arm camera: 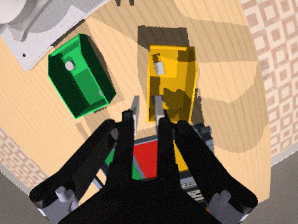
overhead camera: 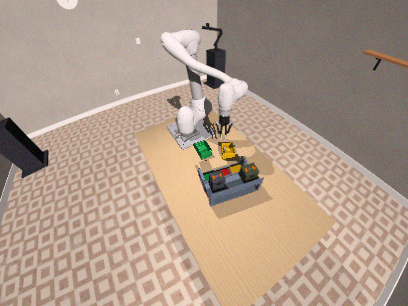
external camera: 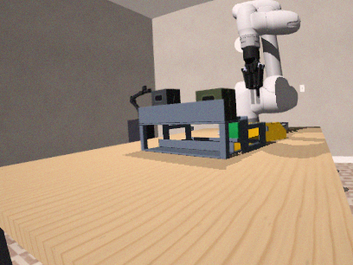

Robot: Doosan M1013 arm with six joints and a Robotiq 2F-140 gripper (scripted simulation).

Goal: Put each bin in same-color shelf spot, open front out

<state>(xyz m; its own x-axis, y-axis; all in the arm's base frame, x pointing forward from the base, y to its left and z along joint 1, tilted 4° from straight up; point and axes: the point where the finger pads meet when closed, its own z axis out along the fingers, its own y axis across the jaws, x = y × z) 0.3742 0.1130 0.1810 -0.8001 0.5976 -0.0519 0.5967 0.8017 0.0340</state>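
Right now my hand is 3 cm short of the yellow bin, 4 cm to the right of it and 15 cm above it. From my hand the other things lie so: dark box (28 cm ahead, 29 cm to the right, 3 cm below); then green bin (11 cm behind, 12 cm to the right, 15 cm below).
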